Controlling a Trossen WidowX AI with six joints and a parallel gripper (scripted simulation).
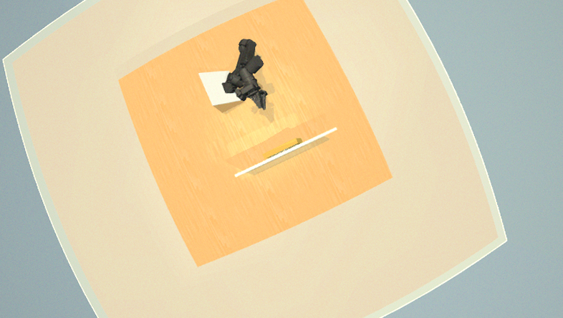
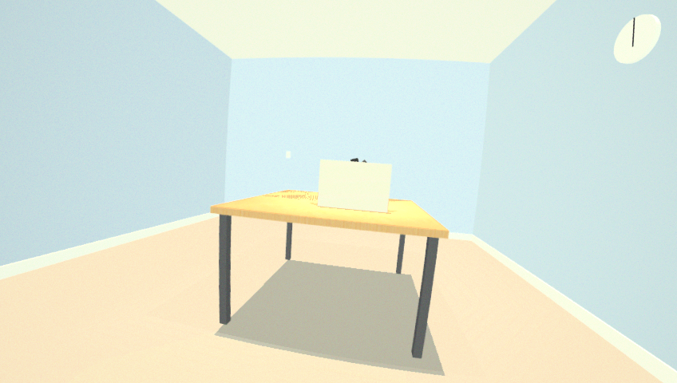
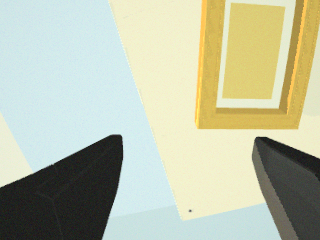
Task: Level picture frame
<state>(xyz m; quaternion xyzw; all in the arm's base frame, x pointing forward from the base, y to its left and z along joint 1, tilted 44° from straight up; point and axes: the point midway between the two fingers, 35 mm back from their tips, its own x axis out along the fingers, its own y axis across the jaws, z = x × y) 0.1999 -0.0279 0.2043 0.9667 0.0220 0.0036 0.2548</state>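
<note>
The picture frame lies 200 mm ahead of my gripper tip, 20 mm to the left of it and 90 mm below it. Also, from my gripper tip: white wall panel 210 mm ahead, 20 mm to the left, 100 mm below.
</note>
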